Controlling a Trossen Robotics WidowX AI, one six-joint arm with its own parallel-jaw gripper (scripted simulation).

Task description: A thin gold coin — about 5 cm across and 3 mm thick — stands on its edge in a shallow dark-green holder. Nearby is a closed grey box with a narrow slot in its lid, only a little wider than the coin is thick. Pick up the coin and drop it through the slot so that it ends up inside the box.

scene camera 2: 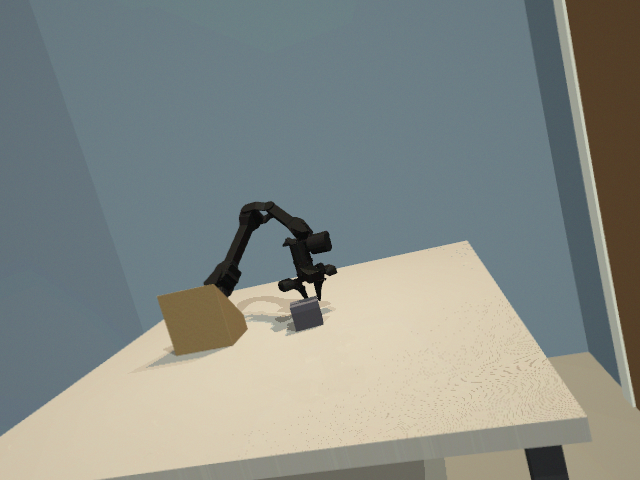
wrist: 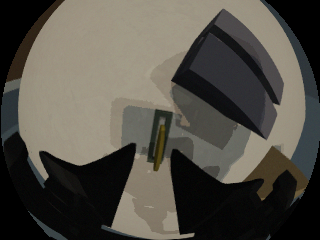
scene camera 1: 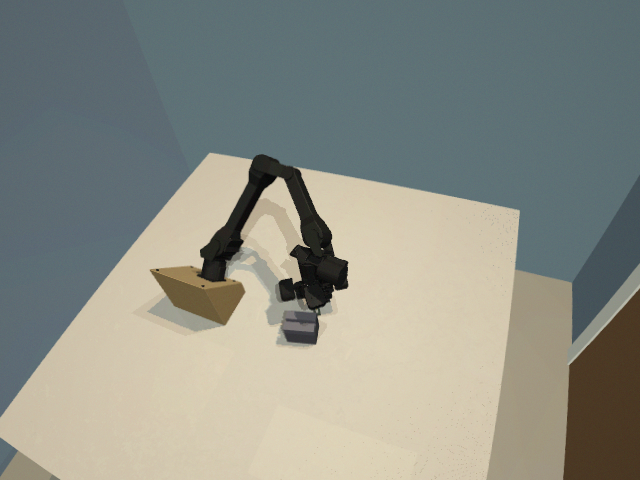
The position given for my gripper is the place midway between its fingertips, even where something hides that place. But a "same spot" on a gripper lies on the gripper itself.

Labels:
My gripper shows in scene camera 2, in the wrist view [153,150] and in scene camera 1. One and the same spot on my gripper: [scene camera 1: 316,292] is [scene camera 2: 311,268].

